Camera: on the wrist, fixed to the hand. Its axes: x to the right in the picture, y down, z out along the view.
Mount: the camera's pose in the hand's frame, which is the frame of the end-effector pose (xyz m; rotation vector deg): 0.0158 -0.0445 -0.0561 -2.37 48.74 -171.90
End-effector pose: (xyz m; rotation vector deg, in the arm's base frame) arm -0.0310 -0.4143 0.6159 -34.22 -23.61 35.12
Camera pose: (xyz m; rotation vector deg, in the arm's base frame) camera 0.0284 -0.4557 0.6044 14.18 -5.98 -138.87
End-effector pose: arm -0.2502 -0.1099 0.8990 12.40 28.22 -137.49
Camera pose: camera -0.2896 -0.0652 0.8562 -7.71 -21.75 36.04
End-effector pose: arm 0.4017 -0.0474 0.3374 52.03 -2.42 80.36
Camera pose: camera 0.4163 0.0016 0.2849 -20.58 74.15 -69.70
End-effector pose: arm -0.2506 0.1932 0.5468 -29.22 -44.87 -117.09
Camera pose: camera -0.3000 0.1643 0.5010 -66.07 9.14 61.92
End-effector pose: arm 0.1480 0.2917 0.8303 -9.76 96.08 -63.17
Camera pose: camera 0.0780 0.2896 0.8519 73.25 -11.95 69.42
